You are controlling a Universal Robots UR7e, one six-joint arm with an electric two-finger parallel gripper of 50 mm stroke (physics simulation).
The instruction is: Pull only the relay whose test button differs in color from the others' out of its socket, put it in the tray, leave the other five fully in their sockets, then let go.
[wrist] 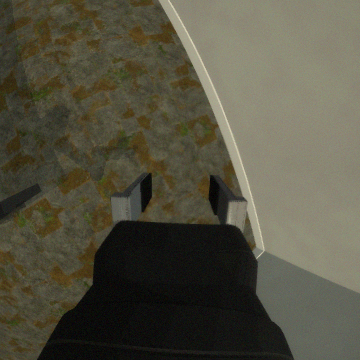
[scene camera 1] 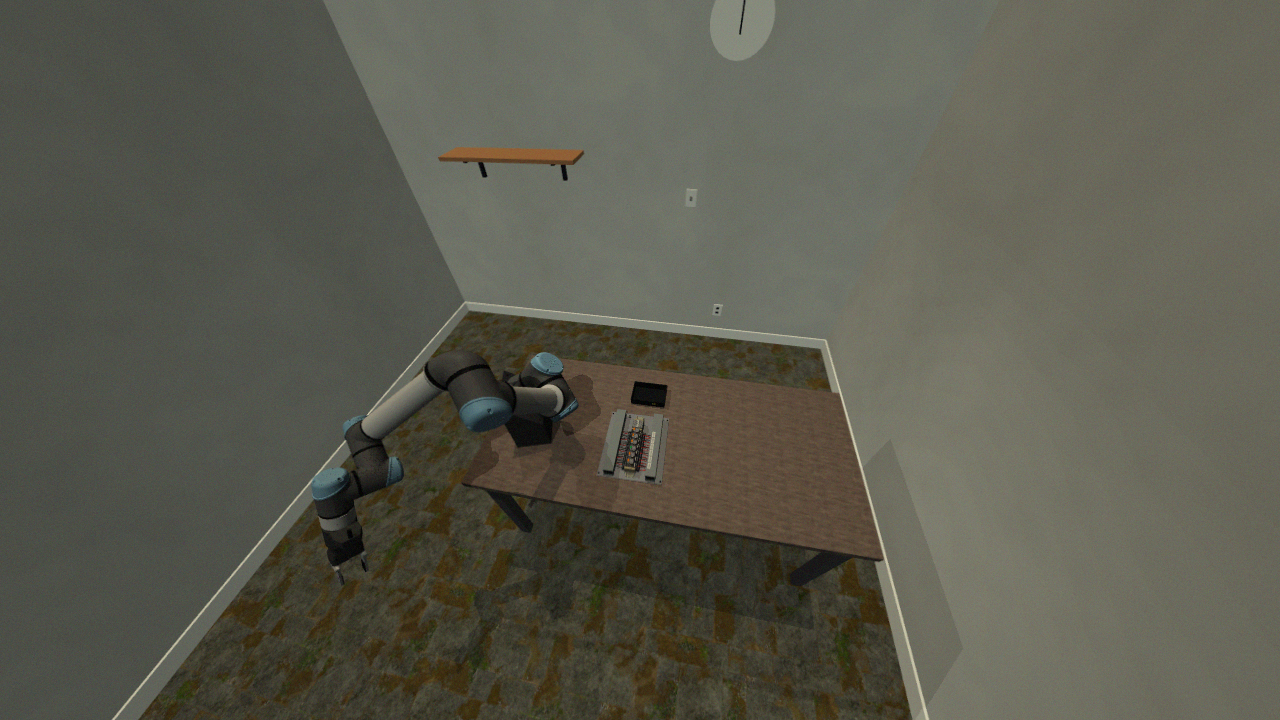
Labels:
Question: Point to a grey panel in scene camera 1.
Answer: At 619,473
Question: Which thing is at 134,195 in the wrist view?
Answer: My gripper.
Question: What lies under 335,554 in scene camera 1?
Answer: My gripper.

